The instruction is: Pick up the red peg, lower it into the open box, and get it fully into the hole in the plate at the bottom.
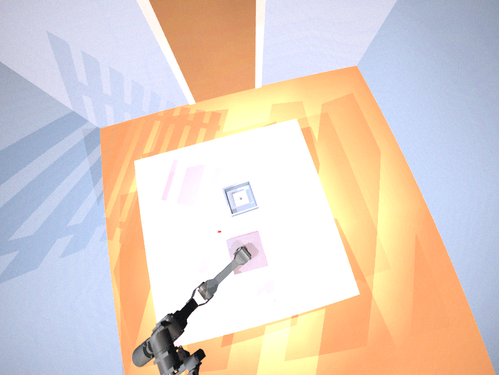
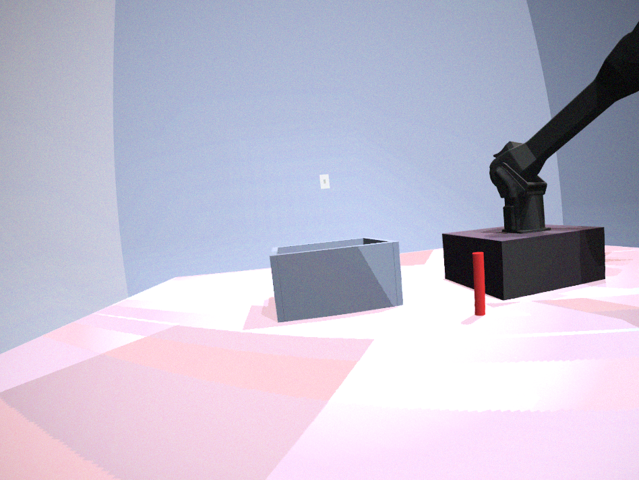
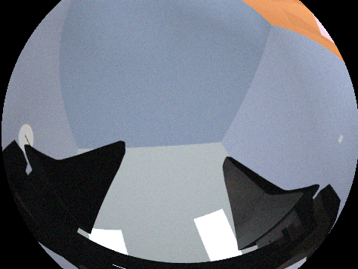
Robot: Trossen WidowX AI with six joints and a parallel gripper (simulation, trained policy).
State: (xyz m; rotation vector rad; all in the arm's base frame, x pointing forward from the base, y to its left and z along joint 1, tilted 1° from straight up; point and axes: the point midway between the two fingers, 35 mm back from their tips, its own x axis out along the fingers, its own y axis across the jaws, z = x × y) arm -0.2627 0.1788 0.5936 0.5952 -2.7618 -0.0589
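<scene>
The red peg is 46 cm ahead of my gripper tip, 5 cm to the right of it and 65 cm below it. Round my gripper tip: grey box 64 cm ahead, 24 cm to the right, 66 cm below.
</scene>
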